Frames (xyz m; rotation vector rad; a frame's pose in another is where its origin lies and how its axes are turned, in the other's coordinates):
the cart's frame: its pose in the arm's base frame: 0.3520 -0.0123 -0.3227 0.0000 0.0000 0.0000
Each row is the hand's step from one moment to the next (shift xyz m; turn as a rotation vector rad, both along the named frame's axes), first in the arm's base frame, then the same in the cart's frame.
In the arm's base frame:
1: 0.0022 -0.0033 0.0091 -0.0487 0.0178 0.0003
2: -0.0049 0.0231 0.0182 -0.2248 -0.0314 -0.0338
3: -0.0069 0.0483 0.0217 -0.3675 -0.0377 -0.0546
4: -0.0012 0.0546 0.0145 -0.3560 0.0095 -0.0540
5: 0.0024 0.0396 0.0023 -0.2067 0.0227 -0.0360
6: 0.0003 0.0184 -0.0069 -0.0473 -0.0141 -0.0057
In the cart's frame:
1: 0.0022 -0.0033 0.0091 -0.0487 0.0178 0.0003
2: -0.0049 0.0231 0.0182 -0.2248 -0.0314 -0.0338
3: -0.0069 0.0483 0.0217 -0.3675 -0.0377 -0.0546
4: -0.0012 0.0546 0.0145 -0.3560 0.0095 -0.0540
5: 0.0024 0.0396 0.0023 -0.2067 0.0227 -0.0360
6: 0.0003 0.0184 -0.0069 -0.0473 -0.0141 -0.0057

